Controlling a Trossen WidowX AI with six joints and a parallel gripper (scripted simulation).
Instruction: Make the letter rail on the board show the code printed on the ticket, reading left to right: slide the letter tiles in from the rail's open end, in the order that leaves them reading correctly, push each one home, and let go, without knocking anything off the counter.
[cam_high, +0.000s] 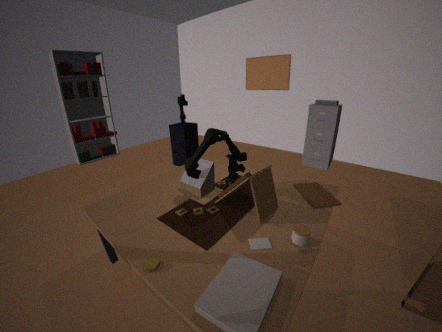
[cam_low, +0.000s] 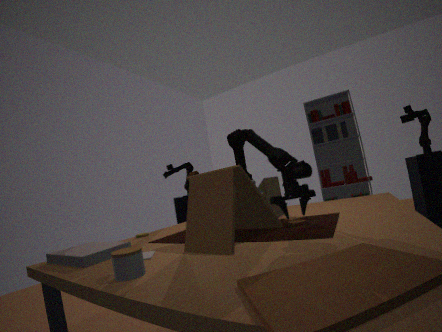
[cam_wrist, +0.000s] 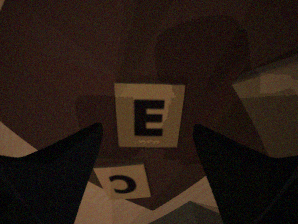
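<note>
Right now my gripper tip is 2 cm above the tile marked e. Round my gripper tip: dark mat (22 cm to the right, 3 cm ahead, 2 cm below); then white ticket (18 cm to the right, 14 cm ahead, 8 cm above); then tile marked t (23 cm to the right, 19 cm ahead, 15 cm above).
</note>
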